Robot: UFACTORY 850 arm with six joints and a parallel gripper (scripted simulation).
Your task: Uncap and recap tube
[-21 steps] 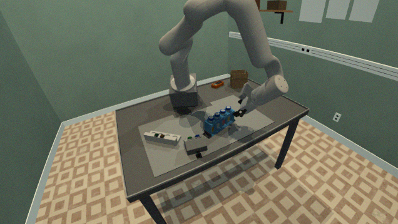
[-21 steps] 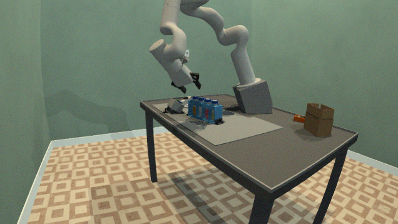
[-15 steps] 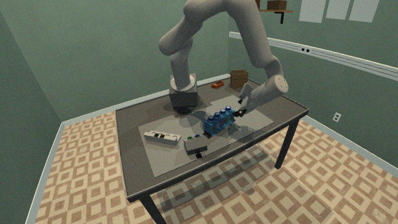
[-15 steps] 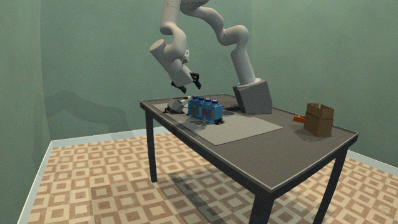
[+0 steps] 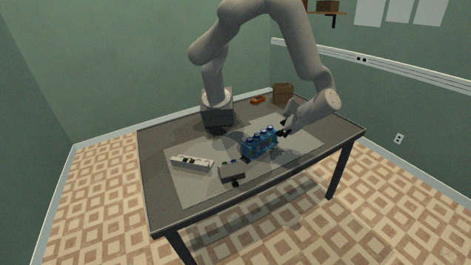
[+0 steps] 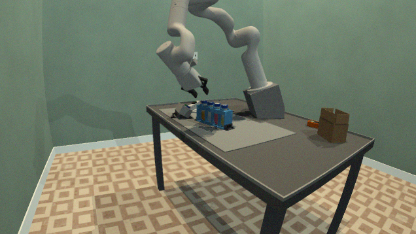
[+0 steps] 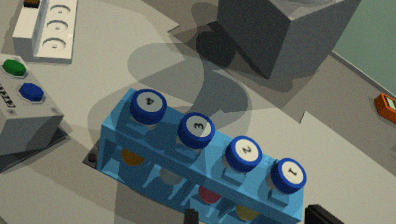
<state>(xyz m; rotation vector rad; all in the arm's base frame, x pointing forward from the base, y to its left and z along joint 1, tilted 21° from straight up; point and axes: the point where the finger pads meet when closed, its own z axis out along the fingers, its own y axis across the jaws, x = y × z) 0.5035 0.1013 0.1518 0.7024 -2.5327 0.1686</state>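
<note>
Now: hand 100 mm past the blue cap marked 4, 110 mm to the left of it and 80 mm above it. From my hand the other things lie so: blue key (70 mm behind, 240 mm to the right, 120 mm below); green key (80 mm behind, 280 mm to the right, 120 mm below); grey key housing (60 mm behind, 260 mm to the right, 140 mm below).
</note>
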